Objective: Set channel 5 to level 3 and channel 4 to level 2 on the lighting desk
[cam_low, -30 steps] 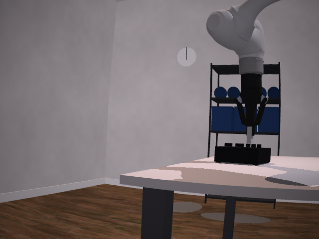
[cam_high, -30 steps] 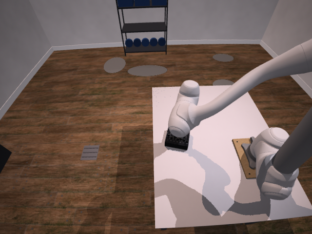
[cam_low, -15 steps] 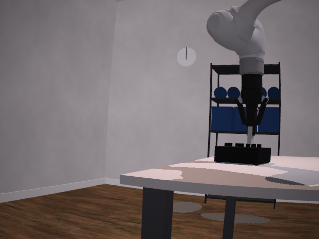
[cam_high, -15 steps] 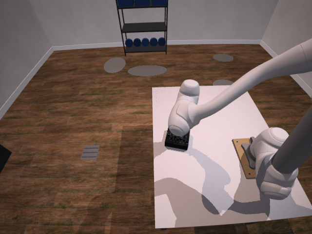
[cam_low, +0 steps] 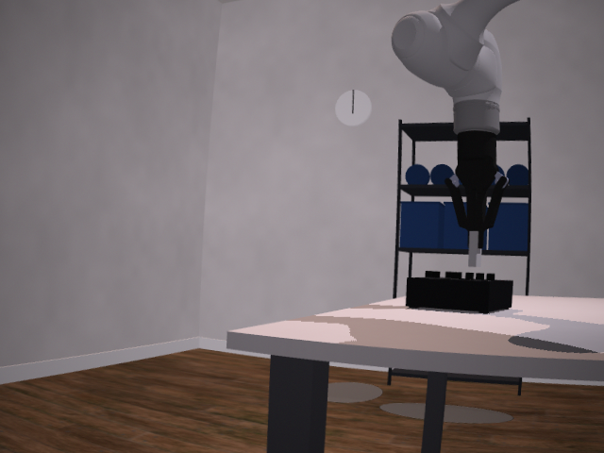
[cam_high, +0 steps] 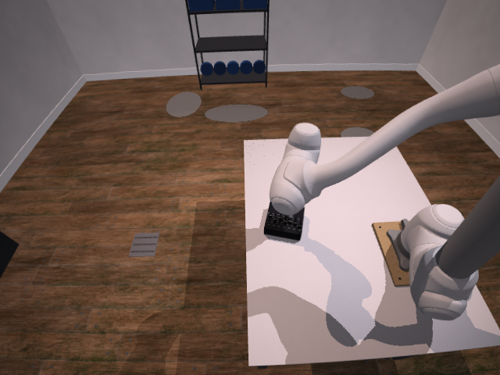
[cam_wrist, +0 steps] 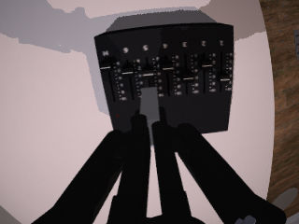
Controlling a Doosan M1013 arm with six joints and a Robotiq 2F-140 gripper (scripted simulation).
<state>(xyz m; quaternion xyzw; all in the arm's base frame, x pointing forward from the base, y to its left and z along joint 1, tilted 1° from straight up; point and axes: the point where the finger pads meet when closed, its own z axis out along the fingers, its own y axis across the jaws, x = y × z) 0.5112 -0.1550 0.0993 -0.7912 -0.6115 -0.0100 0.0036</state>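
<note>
Right now my hand is 3 cm short of the fader cap, 2 cm to the right of it and 5 cm above it.
</note>
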